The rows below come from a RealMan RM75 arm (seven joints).
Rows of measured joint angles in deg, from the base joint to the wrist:
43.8, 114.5, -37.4, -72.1, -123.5, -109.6, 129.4
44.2, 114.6, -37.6, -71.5, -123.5, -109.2, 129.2
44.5, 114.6, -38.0, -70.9, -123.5, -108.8, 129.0
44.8, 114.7, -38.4, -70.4, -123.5, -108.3, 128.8
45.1, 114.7, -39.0, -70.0, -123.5, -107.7, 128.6
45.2, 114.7, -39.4, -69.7, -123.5, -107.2, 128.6
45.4, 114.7, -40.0, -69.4, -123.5, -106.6, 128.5
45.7, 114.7, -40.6, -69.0, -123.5, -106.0, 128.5
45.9, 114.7, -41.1, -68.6, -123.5, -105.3, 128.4
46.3, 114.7, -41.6, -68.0, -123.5, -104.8, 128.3
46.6, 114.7, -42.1, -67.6, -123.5, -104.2, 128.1
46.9, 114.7, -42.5, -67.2, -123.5, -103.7, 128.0
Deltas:
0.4, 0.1, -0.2, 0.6, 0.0, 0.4, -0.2
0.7, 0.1, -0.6, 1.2, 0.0, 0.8, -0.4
1.0, 0.2, -1.0, 1.7, 0.0, 1.3, -0.6
1.3, 0.2, -1.6, 2.1, 0.0, 1.9, -0.8
1.4, 0.2, -2.0, 2.4, 0.0, 2.4, -0.8
1.6, 0.2, -2.6, 2.7, 0.0, 3.0, -0.9
1.9, 0.2, -3.2, 3.1, 0.0, 3.6, -0.9
2.1, 0.2, -3.7, 3.5, 0.0, 4.3, -1.0
2.5, 0.2, -4.2, 4.1, 0.0, 4.8, -1.1
2.8, 0.2, -4.7, 4.5, 0.0, 5.4, -1.3
3.1, 0.2, -5.1, 4.9, 0.0, 5.9, -1.4

